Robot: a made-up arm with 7 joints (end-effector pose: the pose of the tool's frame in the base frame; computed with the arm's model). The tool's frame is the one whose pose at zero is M. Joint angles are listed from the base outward.
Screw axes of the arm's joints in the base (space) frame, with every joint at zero. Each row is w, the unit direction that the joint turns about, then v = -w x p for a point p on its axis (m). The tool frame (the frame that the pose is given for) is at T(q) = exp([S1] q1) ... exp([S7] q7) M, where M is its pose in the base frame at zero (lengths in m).
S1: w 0 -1 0 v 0.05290 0.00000 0.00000
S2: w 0 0 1 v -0.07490 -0.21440 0.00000
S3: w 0 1 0 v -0.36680 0.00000 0.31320
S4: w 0 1 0 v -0.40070 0.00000 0.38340
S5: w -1 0 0 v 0.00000 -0.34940 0.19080
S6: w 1 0 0 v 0.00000 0.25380 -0.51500
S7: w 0 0 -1 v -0.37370 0.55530 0.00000
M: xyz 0.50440 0.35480 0.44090 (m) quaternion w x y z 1 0 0 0
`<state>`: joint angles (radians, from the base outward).
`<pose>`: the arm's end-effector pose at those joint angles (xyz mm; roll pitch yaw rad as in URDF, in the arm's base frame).
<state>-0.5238 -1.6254 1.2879 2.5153 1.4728 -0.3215 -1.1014</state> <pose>819.4 -262.2 206.3 -2.8588 -1.2179 -0.5022</pose>
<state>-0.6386 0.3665 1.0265 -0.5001 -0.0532 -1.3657 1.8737</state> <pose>301.4 739.9 64.0 -1.1718 -0.6365 -0.1926</pose>
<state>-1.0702 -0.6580 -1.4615 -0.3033 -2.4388 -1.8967 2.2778</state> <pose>406.1 35.8 368.8 0.6230 0.2779 -2.1058</pose>
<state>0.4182 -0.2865 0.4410 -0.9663 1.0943 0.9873 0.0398</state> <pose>482.1 4.5 506.7 0.1351 -0.9152 -0.4802</pose>
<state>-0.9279 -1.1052 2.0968 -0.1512 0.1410 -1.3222 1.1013</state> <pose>634.8 277.3 -564.3 -2.9296 0.6630 -2.2106</pose>
